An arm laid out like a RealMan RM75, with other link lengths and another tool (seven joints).
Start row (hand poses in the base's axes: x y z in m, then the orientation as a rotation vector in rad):
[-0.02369 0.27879 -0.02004 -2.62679 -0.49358 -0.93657]
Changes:
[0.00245 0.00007 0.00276 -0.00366 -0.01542 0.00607]
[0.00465 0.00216 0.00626 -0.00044 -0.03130 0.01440]
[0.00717 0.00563 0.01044 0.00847 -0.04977 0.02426]
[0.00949 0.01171 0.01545 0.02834 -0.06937 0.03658]
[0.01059 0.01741 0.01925 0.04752 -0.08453 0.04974]
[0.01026 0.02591 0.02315 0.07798 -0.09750 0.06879]
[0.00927 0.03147 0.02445 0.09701 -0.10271 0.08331]
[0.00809 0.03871 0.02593 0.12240 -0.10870 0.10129]
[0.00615 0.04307 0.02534 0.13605 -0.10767 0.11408]
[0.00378 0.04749 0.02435 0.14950 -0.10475 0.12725]
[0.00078 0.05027 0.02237 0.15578 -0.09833 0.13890]
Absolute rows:
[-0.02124 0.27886 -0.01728 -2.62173 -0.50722 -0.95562]
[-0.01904 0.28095 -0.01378 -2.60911 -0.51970 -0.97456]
[-0.01652 0.28442 -0.00960 -2.58956 -0.53124 -0.99635]
[-0.01420 0.29050 -0.00459 -2.55847 -0.53938 -1.01848]
[-0.01310 0.29620 -0.00079 -2.52913 -0.54776 -1.03403]
[-0.01343 0.30470 0.00311 -2.48773 -0.55588 -1.04411]
[-0.01442 0.31026 0.00441 -2.46169 -0.56333 -1.04555]
[-0.01560 0.31750 0.00589 -2.42805 -0.57115 -1.04648]
[-0.01754 0.32186 0.00530 -2.41009 -0.57805 -1.04041]
[-0.01991 0.32628 0.00431 -2.39285 -0.58500 -1.03180]
[-0.02291 0.32906 0.00233 -2.38397 -0.59360 -1.01953]

